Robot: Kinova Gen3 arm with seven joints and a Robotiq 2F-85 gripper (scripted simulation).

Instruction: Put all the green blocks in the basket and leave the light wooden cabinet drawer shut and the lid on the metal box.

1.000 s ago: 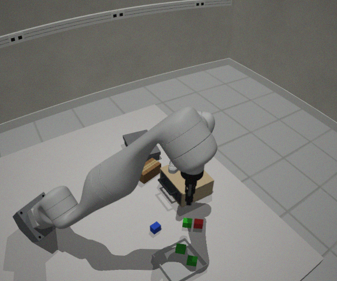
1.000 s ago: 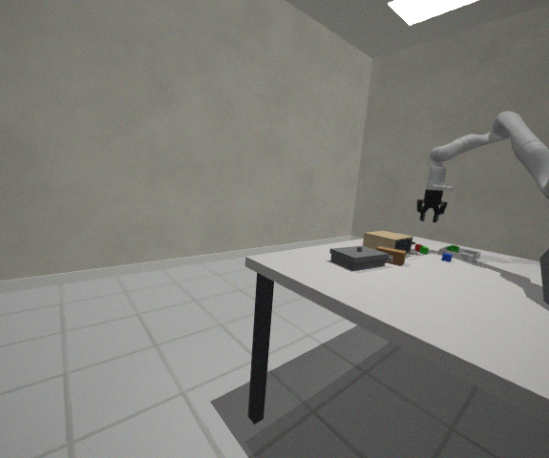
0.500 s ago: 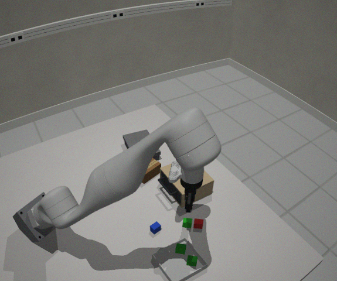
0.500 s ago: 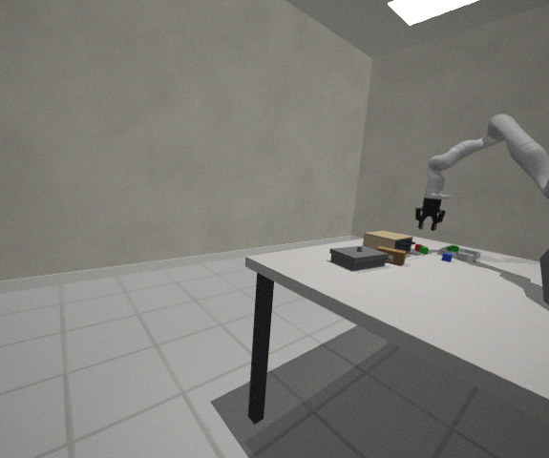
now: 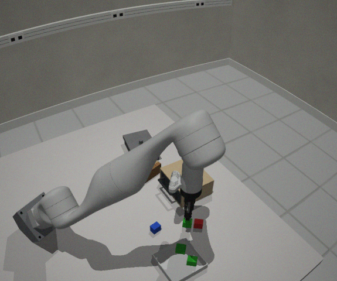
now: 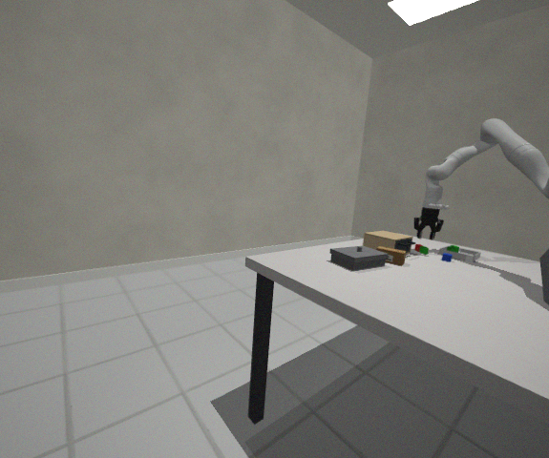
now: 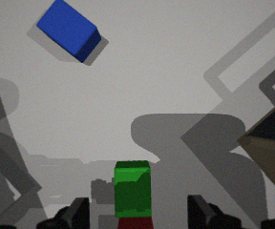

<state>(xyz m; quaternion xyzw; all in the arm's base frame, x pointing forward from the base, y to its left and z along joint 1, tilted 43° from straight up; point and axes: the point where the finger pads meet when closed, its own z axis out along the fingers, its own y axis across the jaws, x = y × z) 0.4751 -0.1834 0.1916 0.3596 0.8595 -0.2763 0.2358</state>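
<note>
My hand is 7 cm above the red block, 3 cm to the left of it and 3 cm short of it. From my hand the other things lie so: grey basket 15 cm behind, 11 cm to the right, 8 cm below; then blue block 11 cm behind, 7 cm below, 6 cm to the left; then light wooden cabinet 15 cm to the left, 12 cm ahead, 5 cm below.
</note>
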